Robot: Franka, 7 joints.
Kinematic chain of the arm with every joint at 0, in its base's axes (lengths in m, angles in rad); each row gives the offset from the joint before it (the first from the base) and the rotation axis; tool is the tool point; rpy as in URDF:
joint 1: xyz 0 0 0.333 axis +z
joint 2: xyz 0 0 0 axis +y
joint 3: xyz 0 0 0.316 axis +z
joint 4: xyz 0.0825 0 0 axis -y
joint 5: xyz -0.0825 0 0.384 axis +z
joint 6: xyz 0 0 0 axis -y
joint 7: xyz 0.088 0 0 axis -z
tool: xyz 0 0 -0.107 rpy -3.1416 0 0
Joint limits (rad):
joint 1: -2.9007..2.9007
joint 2: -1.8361..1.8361
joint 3: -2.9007..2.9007
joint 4: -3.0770..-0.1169
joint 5: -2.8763..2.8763
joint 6: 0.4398..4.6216
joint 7: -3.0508..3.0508
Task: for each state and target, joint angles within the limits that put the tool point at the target. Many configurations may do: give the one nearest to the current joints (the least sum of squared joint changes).
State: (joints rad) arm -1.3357 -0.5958 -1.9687 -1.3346 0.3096 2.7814 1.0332
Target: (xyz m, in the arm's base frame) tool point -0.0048 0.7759 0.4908
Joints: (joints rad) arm -2.0232 -0.7164 -2.4239 -1.3091 0.3530 2.8430 1.0332
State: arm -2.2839 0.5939 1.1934 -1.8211 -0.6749 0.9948 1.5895
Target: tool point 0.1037 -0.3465 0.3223
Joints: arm -2.3252 0.4313 1.2720 -2.2270 -0.5337 0.7338 1.5895
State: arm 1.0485 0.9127 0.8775 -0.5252 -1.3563 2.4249 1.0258
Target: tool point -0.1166 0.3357 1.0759
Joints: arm 1.2708 0.3505 1.0302 -0.4011 -1.4868 3.2284 1.0258
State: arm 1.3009 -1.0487 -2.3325 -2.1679 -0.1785 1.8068 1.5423
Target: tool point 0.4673 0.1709 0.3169
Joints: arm 2.0142 -1.0357 -1.6347 -2.1944 -0.0787 1.9088 1.5423
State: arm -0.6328 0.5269 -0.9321 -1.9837 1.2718 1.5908 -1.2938
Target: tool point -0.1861 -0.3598 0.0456
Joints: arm -1.0501 1.0342 -0.9389 -2.2730 1.2384 1.7084 -1.2938
